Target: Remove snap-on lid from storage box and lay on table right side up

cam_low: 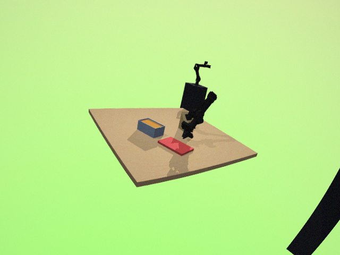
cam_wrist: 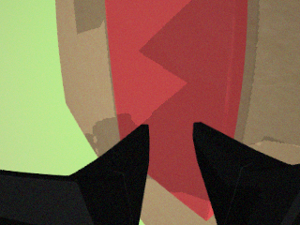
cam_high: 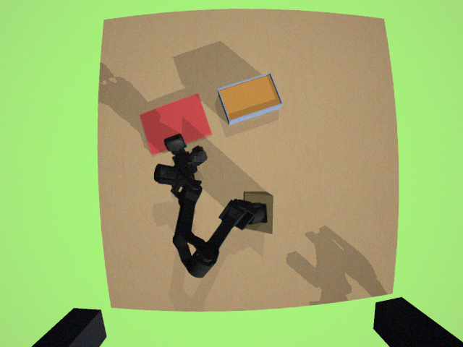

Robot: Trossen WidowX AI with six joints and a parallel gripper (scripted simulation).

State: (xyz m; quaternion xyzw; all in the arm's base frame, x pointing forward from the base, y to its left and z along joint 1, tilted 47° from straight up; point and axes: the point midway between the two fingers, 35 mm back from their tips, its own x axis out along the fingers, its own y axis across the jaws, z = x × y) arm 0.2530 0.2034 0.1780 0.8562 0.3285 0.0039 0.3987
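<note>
My gripper tip is now 7 cm short of the lid, 2 cm to the right of it and 5 cm above it. Also, from my gripper tip: storage box (14 cm ahead, 28 cm to the right, 2 cm below).
</note>
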